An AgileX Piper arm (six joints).
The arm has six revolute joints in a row. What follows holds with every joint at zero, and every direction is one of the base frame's. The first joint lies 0.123 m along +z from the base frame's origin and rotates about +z. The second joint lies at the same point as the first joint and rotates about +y. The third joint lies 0.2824 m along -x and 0.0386 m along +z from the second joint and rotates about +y. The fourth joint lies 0.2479 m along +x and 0.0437 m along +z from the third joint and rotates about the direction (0.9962, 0, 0.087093). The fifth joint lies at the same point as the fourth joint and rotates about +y. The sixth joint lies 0.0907 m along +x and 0.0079 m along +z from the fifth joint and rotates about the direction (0.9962, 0, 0.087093). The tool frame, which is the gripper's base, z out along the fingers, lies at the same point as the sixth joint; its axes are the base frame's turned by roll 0, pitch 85.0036 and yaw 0 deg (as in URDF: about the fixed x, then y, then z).
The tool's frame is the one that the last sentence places.
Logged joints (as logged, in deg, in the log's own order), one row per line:
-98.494 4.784 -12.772 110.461 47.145 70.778
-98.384 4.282 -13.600 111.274 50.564 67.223
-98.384 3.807 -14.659 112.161 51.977 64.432
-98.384 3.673 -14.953 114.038 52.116 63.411
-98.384 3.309 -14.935 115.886 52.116 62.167
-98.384 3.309 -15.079 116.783 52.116 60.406
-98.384 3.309 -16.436 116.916 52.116 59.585
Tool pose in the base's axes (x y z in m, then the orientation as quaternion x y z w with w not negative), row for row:
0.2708 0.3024 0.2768 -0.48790 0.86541 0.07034 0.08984
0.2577 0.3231 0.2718 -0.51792 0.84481 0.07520 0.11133
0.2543 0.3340 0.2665 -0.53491 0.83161 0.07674 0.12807
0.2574 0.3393 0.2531 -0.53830 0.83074 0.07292 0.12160
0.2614 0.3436 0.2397 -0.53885 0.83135 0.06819 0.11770
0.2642 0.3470 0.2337 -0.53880 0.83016 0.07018 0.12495
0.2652 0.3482 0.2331 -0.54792 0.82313 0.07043 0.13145
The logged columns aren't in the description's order. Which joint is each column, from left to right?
Columns, left to right: joint 3, joint 4, joint 6, joint 2, joint 1, joint 5.
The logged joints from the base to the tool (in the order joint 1, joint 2, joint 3, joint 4, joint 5, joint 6), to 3 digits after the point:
47.145 110.461 -98.494 4.784 70.778 -12.772
50.564 111.274 -98.384 4.282 67.223 -13.600
51.977 112.161 -98.384 3.807 64.432 -14.659
52.116 114.038 -98.384 3.673 63.411 -14.953
52.116 115.886 -98.384 3.309 62.167 -14.935
52.116 116.783 -98.384 3.309 60.406 -15.079
52.116 116.916 -98.384 3.309 59.585 -16.436

